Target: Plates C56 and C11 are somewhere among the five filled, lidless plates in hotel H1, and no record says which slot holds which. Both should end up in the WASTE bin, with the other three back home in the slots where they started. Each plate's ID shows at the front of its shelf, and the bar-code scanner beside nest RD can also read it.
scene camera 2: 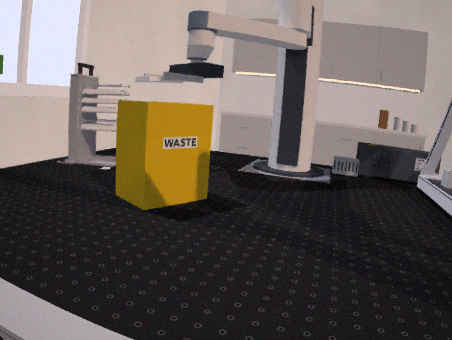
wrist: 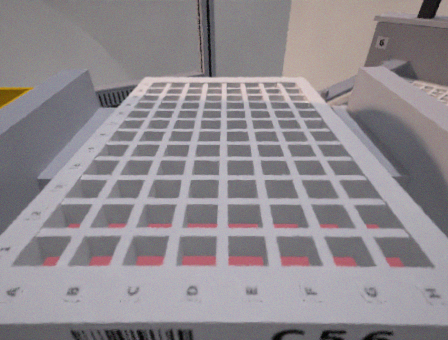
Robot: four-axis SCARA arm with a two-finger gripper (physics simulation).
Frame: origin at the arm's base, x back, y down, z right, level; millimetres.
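Where they show: gripper, between the fingertips: [scene camera 2: 153,75] [wrist: 223,94]; arm's base, origin of its link: [scene camera 2: 288,173].
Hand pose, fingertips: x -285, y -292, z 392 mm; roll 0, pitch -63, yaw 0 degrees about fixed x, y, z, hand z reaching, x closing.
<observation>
Each offset is from my fingertips to the centre of the thing. "pt": to the spot under its first point. Level surfaces: height alone.
My gripper [scene camera 2: 183,77] [wrist: 223,94] is shut on plate C56, its fingers along the two long sides. Plate C56 @[dx +21, dy +10, dz -11 mm] [scene camera 2: 148,78] [wrist: 223,197] is white, lidless and level, with red in its near wells; its ID shows at the front edge in the wrist view. It is held higher than the rim of the yellow WASTE bin @[dx -264, dy +180, dz -192 mm] [scene camera 2: 175,170] [wrist: 12,96]. Hotel H1 @[dx -36, dy +121, dz +197 mm] [scene camera 2: 82,120] [wrist: 400,42] stands at the left in the scene view, with several shelf levels showing. The IDs there cannot be read, so C11 cannot be picked out. The inside of the bin is hidden.
The arm's column [scene camera 2: 295,110] stands behind and right of the bin on the dark perforated table @[dy +279 mm] [scene camera 2: 250,260]. A small slotted grey block @[pt dx +330, dy +249, dz -594 mm] [scene camera 2: 345,166] and a dark grey box @[pt dx +319, dy +210, dz -736 mm] [scene camera 2: 385,161] are right of the column. A white-framed device [scene camera 2: 434,192] is at the right edge.
</observation>
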